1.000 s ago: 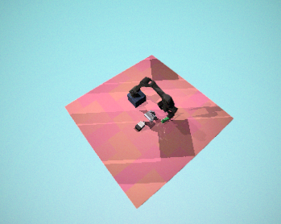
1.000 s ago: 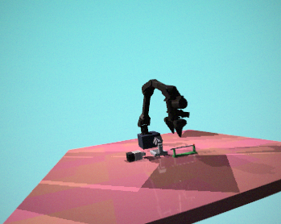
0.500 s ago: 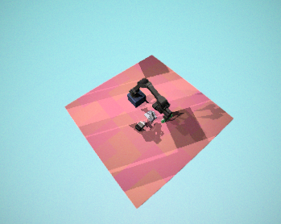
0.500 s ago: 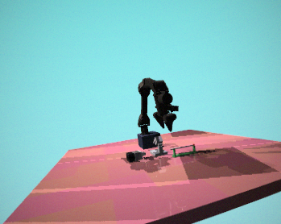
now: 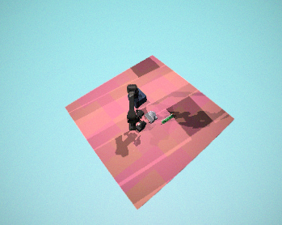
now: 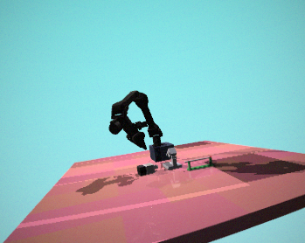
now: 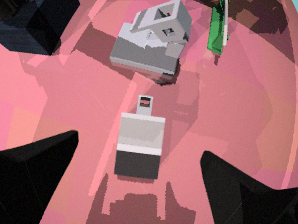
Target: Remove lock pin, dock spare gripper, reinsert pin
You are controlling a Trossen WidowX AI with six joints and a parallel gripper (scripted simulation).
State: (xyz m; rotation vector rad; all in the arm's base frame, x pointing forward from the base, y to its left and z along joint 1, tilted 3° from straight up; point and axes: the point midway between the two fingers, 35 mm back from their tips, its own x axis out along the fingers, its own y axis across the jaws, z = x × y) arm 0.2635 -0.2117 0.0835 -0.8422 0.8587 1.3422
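The spare gripper is 1 cm to the left of my gripper tip and 11 cm below it. Also, from my gripper tip: green rest: 14 cm ahead, 25 cm to the left, 11 cm below; grey mount: 1 cm ahead, 16 cm to the left, 8 cm below.
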